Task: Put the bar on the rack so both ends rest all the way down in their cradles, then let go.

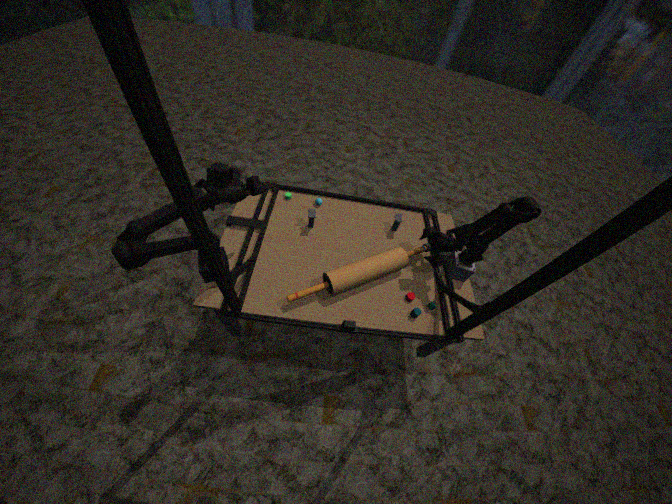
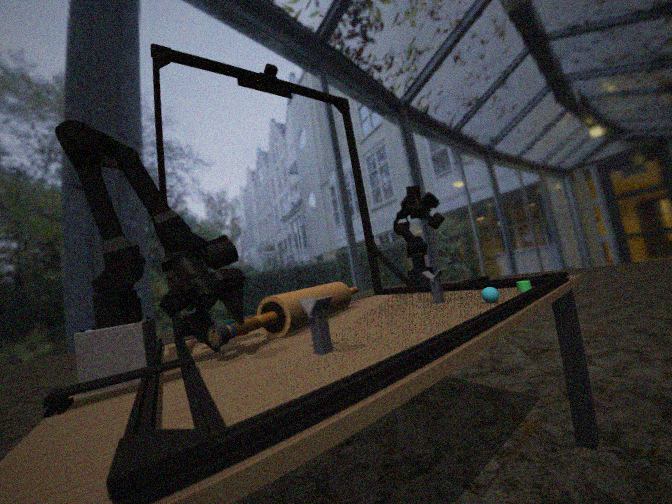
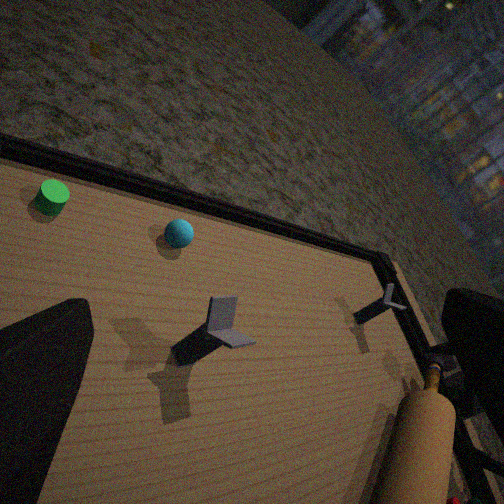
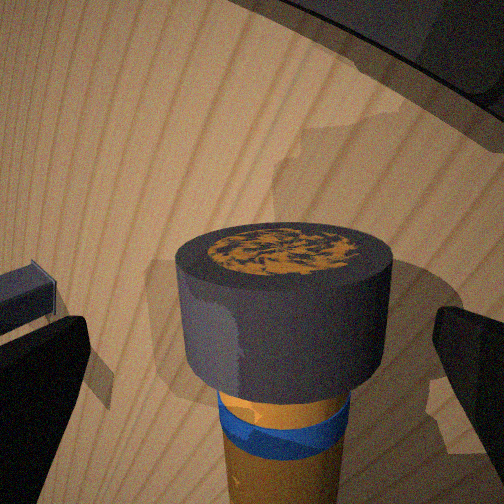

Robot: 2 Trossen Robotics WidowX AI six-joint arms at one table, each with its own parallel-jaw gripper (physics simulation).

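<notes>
The bar, a wooden rolling pin, lies flat on the table, slanting toward the right edge. The rack is two grey V-topped posts, both empty. My right gripper is open. Its fingers stand wide on either side of the bar's dark end cap, not touching it. My left gripper is open and empty, high over the far left corner, well away from the bar.
A green cylinder and a teal ball lie near the far edge. Red, teal and dark green pieces lie near the right arm. A black frame rims the table.
</notes>
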